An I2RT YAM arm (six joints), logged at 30 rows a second.
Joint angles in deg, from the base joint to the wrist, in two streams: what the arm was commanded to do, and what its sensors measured. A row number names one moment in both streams.
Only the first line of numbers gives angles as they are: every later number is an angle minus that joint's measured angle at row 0.
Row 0, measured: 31.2 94.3 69.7 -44.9 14.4 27.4
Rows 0 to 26, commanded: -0.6 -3.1 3.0 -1.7 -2.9 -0.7; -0.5 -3.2 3.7 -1.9 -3.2 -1.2; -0.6 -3.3 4.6 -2.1 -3.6 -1.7; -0.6 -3.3 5.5 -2.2 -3.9 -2.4; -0.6 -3.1 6.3 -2.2 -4.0 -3.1; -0.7 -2.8 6.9 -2.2 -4.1 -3.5; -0.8 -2.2 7.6 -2.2 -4.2 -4.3; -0.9 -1.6 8.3 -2.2 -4.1 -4.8; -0.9 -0.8 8.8 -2.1 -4.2 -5.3; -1.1 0.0 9.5 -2.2 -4.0 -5.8; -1.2 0.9 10.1 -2.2 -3.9 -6.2; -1.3 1.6 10.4 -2.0 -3.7 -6.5; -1.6 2.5 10.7 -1.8 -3.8 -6.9; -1.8 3.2 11.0 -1.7 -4.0 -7.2; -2.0 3.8 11.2 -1.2 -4.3 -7.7; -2.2 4.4 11.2 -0.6 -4.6 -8.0; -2.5 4.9 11.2 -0.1 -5.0 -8.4; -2.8 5.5 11.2 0.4 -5.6 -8.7; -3.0 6.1 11.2 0.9 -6.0 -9.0; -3.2 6.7 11.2 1.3 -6.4 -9.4; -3.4 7.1 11.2 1.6 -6.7 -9.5; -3.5 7.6 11.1 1.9 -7.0 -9.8; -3.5 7.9 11.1 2.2 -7.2 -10.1; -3.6 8.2 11.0 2.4 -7.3 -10.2; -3.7 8.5 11.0 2.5 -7.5 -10.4; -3.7 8.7 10.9 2.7 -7.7 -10.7; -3.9 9.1 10.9 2.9 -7.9 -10.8
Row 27, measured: -3.6 8.2 10.0 1.7 -6.7 -9.3
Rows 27 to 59, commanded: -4.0 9.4 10.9 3.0 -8.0 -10.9; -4.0 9.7 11.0 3.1 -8.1 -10.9; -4.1 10.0 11.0 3.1 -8.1 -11.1; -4.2 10.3 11.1 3.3 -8.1 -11.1; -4.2 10.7 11.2 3.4 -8.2 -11.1; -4.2 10.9 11.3 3.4 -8.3 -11.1; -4.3 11.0 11.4 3.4 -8.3 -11.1; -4.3 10.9 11.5 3.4 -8.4 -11.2; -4.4 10.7 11.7 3.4 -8.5 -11.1; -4.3 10.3 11.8 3.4 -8.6 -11.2; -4.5 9.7 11.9 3.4 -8.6 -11.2; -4.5 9.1 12.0 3.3 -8.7 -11.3; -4.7 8.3 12.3 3.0 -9.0 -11.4; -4.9 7.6 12.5 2.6 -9.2 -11.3; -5.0 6.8 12.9 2.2 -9.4 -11.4; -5.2 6.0 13.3 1.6 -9.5 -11.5; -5.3 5.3 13.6 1.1 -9.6 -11.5; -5.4 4.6 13.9 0.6 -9.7 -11.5; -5.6 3.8 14.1 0.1 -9.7 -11.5; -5.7 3.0 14.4 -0.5 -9.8 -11.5; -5.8 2.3 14.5 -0.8 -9.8 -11.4; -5.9 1.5 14.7 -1.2 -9.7 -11.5; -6.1 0.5 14.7 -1.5 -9.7 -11.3; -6.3 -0.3 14.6 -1.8 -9.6 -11.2; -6.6 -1.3 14.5 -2.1 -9.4 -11.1; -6.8 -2.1 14.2 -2.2 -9.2 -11.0; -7.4 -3.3 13.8 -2.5 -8.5 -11.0; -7.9 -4.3 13.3 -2.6 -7.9 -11.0; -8.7 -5.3 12.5 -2.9 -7.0 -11.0; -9.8 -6.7 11.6 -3.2 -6.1 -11.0; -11.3 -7.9 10.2 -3.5 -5.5 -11.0; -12.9 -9.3 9.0 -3.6 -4.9 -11.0; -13.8 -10.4 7.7 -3.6 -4.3 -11.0
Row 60, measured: -10.8 -7.6 10.8 -0.7 -7.6 -11.0
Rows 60 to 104, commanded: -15.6 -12.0 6.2 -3.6 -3.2 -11.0; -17.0 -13.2 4.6 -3.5 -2.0 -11.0; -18.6 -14.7 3.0 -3.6 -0.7 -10.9; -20.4 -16.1 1.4 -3.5 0.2 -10.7; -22.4 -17.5 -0.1 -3.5 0.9 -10.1; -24.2 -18.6 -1.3 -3.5 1.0 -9.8; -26.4 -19.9 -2.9 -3.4 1.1 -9.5; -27.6 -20.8 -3.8 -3.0 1.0 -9.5; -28.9 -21.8 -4.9 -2.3 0.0 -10.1; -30.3 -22.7 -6.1 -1.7 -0.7 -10.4; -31.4 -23.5 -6.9 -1.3 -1.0 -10.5; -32.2 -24.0 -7.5 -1.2 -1.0 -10.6; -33.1 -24.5 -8.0 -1.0 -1.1 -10.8; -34.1 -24.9 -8.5 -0.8 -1.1 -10.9; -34.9 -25.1 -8.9 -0.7 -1.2 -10.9; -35.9 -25.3 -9.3 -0.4 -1.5 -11.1; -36.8 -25.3 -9.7 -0.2 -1.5 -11.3; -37.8 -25.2 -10.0 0.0 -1.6 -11.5; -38.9 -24.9 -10.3 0.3 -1.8 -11.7; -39.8 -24.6 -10.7 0.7 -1.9 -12.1; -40.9 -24.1 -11.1 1.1 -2.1 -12.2; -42.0 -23.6 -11.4 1.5 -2.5 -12.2; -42.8 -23.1 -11.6 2.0 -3.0 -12.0; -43.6 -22.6 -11.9 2.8 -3.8 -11.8; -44.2 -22.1 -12.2 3.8 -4.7 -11.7; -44.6 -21.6 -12.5 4.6 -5.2 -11.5; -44.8 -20.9 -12.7 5.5 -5.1 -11.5; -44.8 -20.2 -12.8 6.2 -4.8 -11.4; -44.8 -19.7 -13.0 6.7 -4.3 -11.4; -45.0 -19.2 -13.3 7.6 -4.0 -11.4; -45.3 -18.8 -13.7 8.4 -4.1 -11.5; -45.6 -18.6 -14.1 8.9 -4.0 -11.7; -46.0 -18.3 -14.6 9.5 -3.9 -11.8; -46.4 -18.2 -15.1 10.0 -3.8 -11.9; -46.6 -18.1 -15.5 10.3 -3.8 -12.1; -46.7 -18.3 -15.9 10.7 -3.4 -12.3; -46.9 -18.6 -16.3 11.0 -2.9 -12.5; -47.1 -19.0 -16.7 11.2 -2.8 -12.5; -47.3 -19.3 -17.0 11.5 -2.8 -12.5; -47.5 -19.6 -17.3 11.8 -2.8 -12.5; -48.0 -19.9 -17.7 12.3 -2.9 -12.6; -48.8 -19.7 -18.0 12.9 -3.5 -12.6; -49.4 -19.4 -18.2 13.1 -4.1 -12.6; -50.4 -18.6 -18.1 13.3 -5.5 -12.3; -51.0 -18.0 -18.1 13.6 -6.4 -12.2
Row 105, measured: -49.0 -18.5 -17.4 11.5 -4.2 -12.0
